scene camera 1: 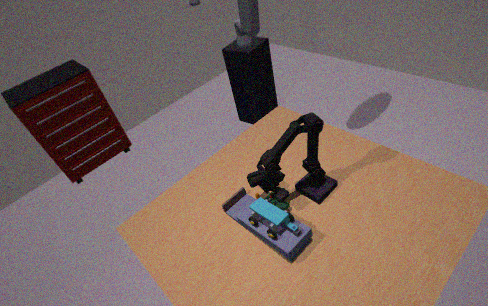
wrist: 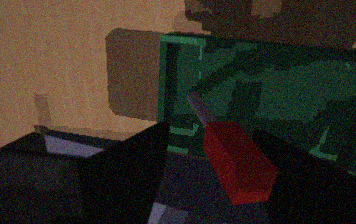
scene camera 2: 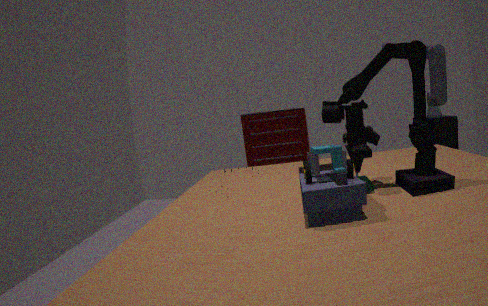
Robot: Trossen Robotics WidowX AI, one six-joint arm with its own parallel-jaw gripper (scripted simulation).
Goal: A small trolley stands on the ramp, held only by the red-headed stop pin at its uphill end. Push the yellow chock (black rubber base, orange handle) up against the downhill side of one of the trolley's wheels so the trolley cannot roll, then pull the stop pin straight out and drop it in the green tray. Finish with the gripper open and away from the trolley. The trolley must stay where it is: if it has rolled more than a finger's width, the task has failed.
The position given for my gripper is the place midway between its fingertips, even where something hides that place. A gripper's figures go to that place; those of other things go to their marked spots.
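Labels:
I see a red-headed stop pin [wrist: 246, 174], and it is 8 cm from the lens. The spots on the pin and on a green tray [wrist: 298, 99] are likewise 8 cm apart. My gripper [wrist: 210, 135] is 11 cm from the lens, while the green tray is 16 cm from the lens.

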